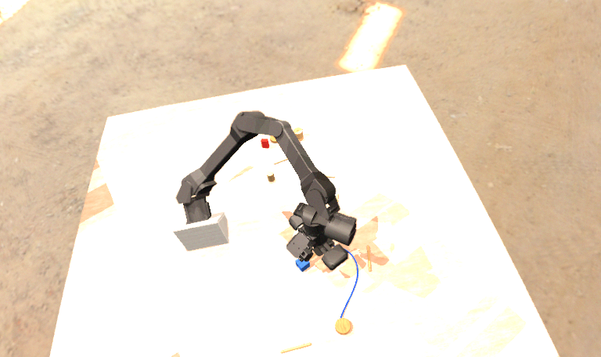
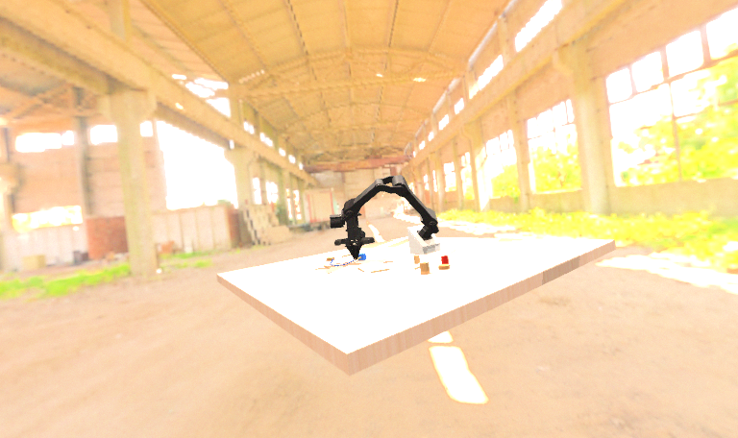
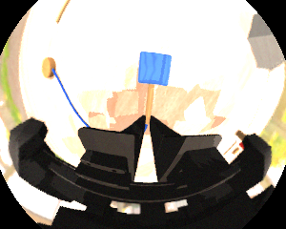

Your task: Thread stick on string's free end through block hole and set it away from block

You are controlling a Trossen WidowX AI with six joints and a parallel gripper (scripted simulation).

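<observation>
Now: the blue cube 60 mm behind my gripper tip and 30 mm to the right of it. From my gripper tip the other things lie so: round wooden button: 220 mm to the right, 10 mm below, 10 mm ahead; then thin wooden stick: 10 mm to the right, 10 mm behind; then red cube: 450 mm to the left, 90 mm behind.
</observation>
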